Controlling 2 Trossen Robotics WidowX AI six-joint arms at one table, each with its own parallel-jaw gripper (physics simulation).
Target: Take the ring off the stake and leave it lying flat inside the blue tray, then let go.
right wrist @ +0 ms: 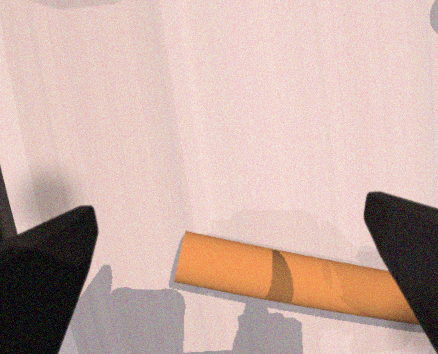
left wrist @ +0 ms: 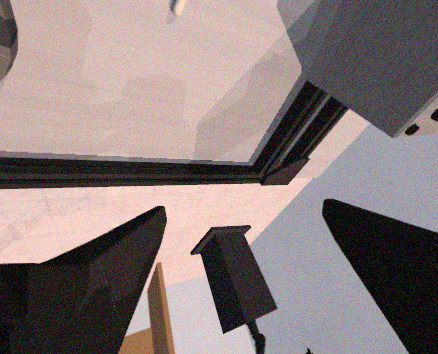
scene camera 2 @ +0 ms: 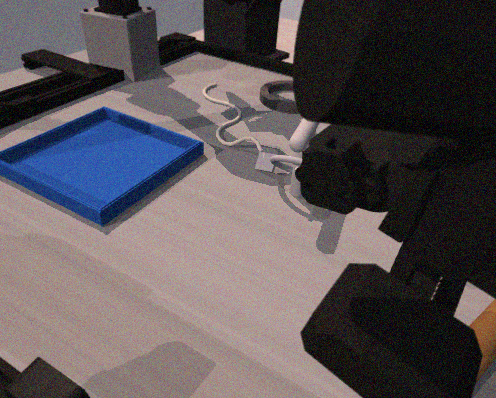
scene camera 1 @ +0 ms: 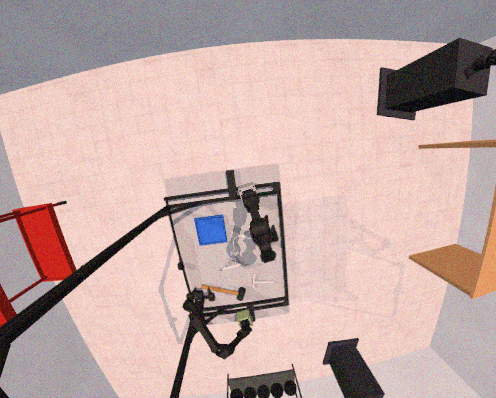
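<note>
The white stake stands near mid-table in scene camera 2, with a tilted white rod at its top. The thin white ring is around the stake, its right part hidden by the dark right arm. The blue tray lies flat and empty, apart from the stake. My right gripper is open and empty above the hammer handle. My left gripper is open and empty, held high at the table's right side in scene camera 1.
The hammer has an orange handle and lies near the right gripper. A white T-shaped object lies beyond its head. A dark ring-shaped object and a curly white cord lie behind the stake. A black frame borders the table.
</note>
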